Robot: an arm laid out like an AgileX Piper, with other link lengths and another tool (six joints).
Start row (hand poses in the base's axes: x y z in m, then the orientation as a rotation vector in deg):
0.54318 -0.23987 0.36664 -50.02 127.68 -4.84
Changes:
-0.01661 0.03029 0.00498 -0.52 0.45 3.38
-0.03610 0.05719 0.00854 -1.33 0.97 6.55
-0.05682 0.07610 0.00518 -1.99 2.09 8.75
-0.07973 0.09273 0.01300 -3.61 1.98 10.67
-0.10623 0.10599 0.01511 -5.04 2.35 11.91
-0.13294 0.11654 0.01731 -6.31 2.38 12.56
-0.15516 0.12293 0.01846 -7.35 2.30 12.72
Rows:
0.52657 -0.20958 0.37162 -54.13 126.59 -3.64
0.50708 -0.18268 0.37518 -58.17 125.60 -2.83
0.48636 -0.16377 0.37182 -61.21 125.57 -2.05
0.46345 -0.14714 0.37964 -64.16 124.62 -3.01
0.43695 -0.13388 0.38175 -66.39 124.42 -3.87
0.41024 -0.12333 0.38395 -67.81 124.20 -4.99
0.38802 -0.11694 0.38510 -68.53 124.12 -6.13

